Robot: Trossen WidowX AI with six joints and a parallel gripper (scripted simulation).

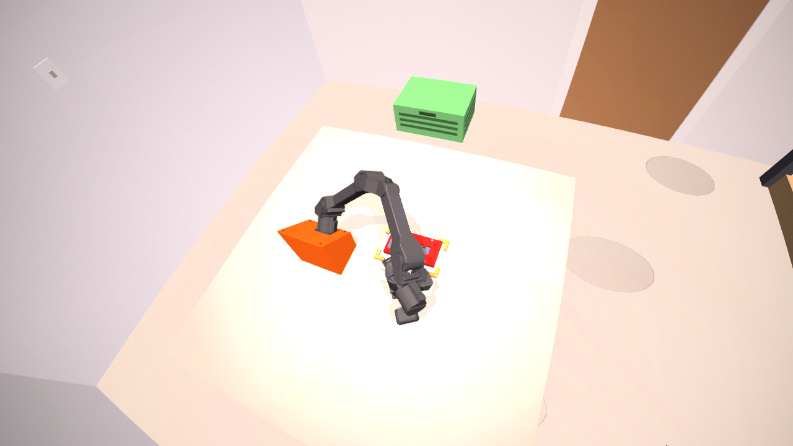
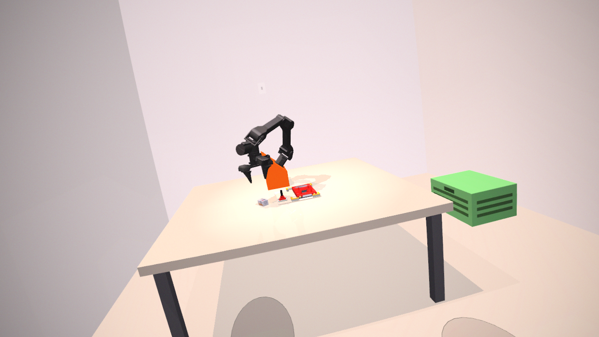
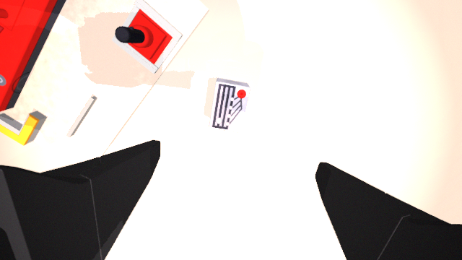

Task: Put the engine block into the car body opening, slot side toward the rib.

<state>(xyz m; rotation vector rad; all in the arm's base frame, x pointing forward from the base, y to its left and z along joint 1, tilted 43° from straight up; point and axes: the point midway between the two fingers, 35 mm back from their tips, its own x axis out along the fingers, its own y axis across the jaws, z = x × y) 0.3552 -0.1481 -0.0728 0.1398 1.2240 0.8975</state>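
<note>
Now: gripper tip 12 cm above the engine block, 1 cm to the right of it and 1 cm past it.
</note>
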